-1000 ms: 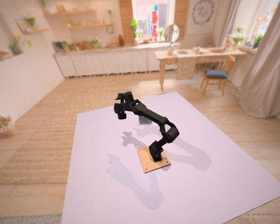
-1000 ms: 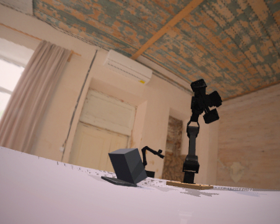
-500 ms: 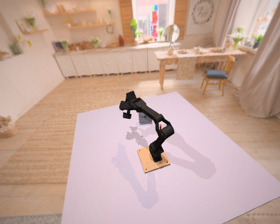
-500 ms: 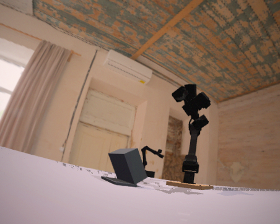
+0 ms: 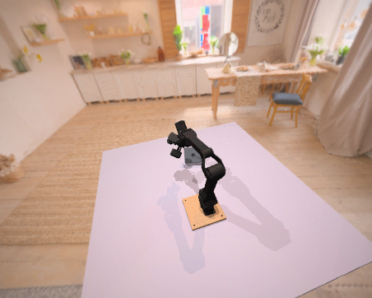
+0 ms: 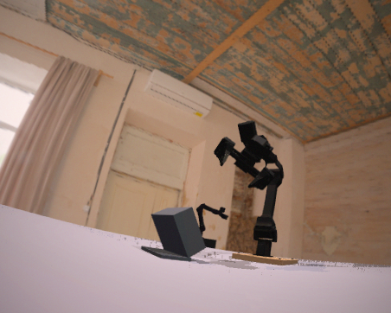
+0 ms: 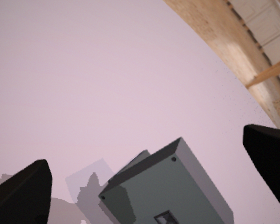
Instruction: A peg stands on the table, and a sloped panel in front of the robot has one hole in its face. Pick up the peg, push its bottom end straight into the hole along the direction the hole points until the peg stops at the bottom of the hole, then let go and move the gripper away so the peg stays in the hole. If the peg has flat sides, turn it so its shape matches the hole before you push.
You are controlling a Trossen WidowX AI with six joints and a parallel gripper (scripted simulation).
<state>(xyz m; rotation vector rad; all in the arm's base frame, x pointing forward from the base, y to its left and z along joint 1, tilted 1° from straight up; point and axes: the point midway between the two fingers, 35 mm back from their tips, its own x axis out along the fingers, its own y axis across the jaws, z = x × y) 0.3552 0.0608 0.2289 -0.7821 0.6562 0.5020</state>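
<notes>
Right now my gripper tip is 12 cm past the red peg, 21 cm to the left of it and 17 cm above it. The rest, counted from my gripper tip: dark grey sloped panel: 6 cm ahead, 12 cm to the right, 16 cm below.
</notes>
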